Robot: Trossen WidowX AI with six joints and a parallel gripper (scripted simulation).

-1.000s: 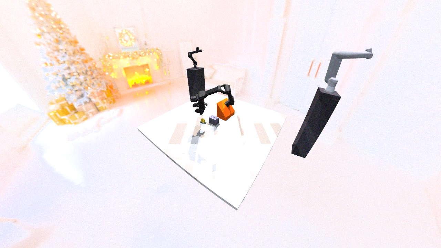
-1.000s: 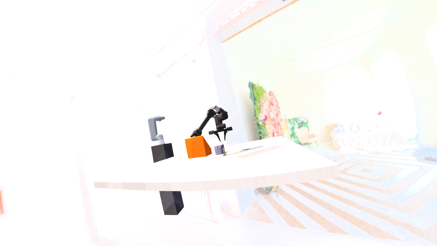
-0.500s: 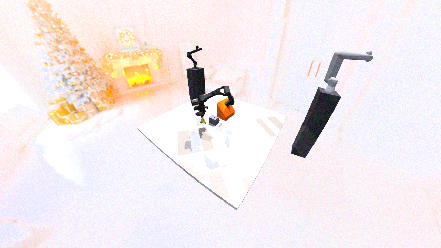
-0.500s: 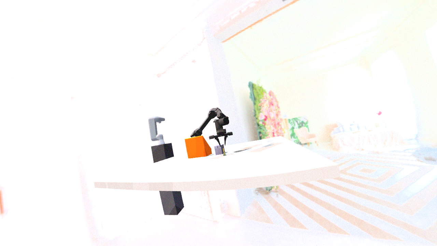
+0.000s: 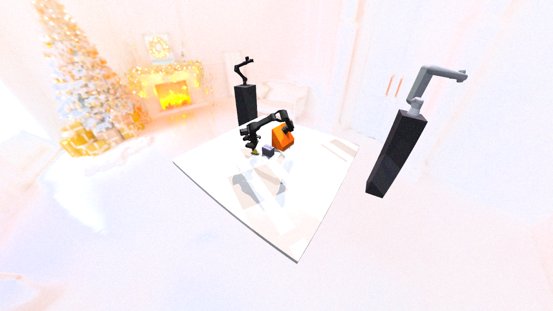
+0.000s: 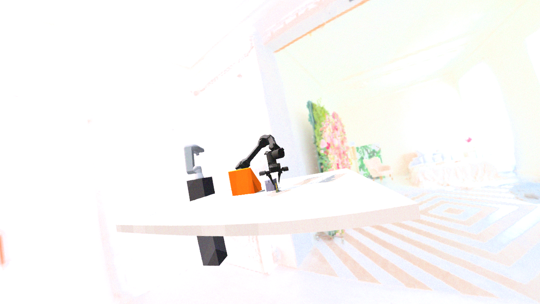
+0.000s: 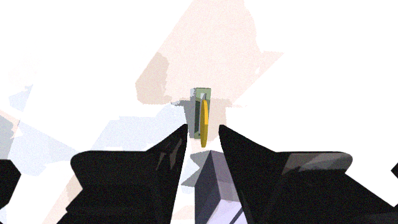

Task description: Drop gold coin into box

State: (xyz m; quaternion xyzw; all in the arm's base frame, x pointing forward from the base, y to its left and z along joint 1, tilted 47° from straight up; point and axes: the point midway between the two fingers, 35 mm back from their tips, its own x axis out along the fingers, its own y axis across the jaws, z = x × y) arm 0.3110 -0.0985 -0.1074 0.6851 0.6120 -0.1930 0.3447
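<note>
The gold coin lies 20 mm below my gripper tip.
</note>
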